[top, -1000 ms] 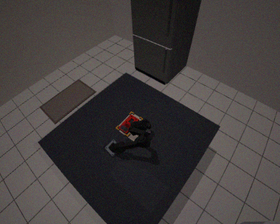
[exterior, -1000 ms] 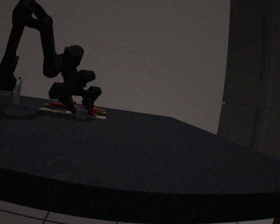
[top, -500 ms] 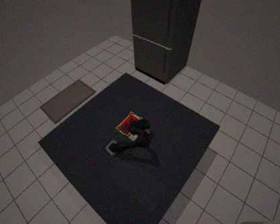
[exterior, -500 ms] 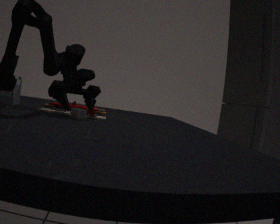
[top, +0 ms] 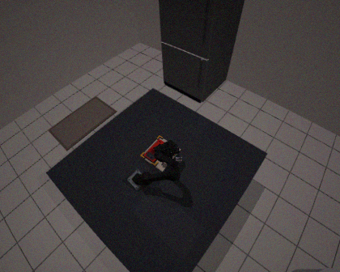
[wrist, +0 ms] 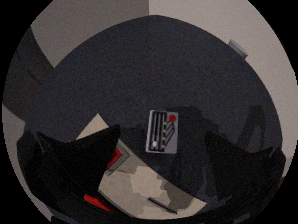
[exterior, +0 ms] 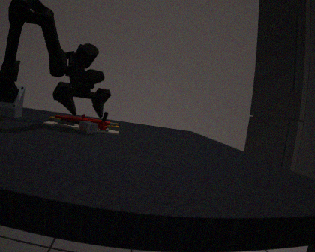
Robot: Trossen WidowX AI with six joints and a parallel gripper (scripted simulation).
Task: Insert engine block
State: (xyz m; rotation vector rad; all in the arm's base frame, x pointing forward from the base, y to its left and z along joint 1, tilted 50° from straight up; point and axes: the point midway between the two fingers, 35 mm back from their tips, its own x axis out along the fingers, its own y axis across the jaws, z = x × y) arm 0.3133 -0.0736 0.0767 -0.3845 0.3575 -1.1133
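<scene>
Right now the grey engine block is 10 mm ahead of my gripper tip and 40 mm below it.
</scene>
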